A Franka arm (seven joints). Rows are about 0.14 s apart.
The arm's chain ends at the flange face. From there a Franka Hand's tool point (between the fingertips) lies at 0.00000 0.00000 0.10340 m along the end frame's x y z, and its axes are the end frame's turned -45 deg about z.
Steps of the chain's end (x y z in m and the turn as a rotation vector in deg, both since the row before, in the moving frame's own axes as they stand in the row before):
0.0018, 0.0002, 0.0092, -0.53, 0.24, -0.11
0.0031, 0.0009, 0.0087, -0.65, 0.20, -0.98
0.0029, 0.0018, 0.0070, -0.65, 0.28, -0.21
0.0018, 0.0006, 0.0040, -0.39, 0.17, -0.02
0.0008, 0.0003, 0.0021, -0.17, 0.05, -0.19
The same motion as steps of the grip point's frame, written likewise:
0.0008, 0.0024, 0.0092, -0.54, -0.21, -0.11
0.0010, 0.0039, 0.0087, -0.60, -0.32, -0.98
0.0003, 0.0045, 0.0070, -0.66, -0.26, -0.21
0.0006, 0.0024, 0.0040, -0.40, -0.16, -0.02
0.0002, 0.0011, 0.0021, -0.16, -0.08, -0.19

